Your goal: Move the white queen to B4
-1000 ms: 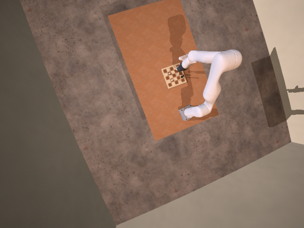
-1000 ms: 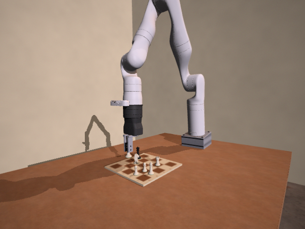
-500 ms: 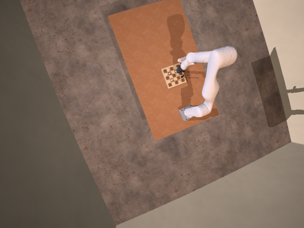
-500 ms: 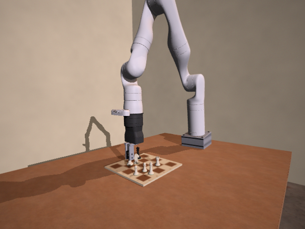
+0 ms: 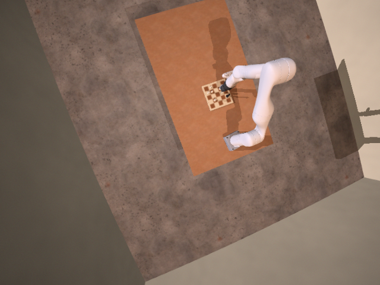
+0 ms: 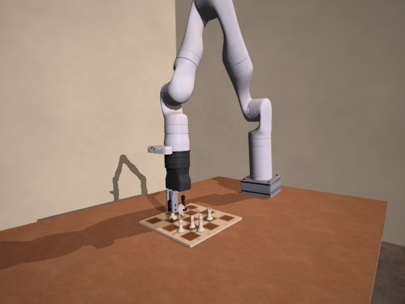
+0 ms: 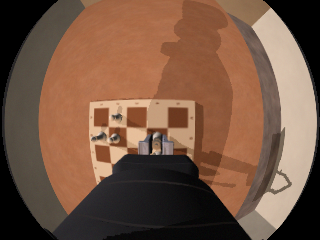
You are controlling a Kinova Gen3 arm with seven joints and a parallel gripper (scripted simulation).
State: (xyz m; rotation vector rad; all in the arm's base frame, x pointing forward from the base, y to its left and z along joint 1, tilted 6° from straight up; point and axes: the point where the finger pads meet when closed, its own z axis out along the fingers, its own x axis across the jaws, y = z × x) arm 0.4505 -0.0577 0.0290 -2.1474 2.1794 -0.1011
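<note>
Now: hand 40 mm past the chessboard, 40 mm to the right of it and 50 mm above it. From my hand the other things lie so: white piece: 70 mm behind, 80 mm to the left, 30 mm below; then black piece: 80 mm behind, 40 mm to the right, 20 mm below.
</note>
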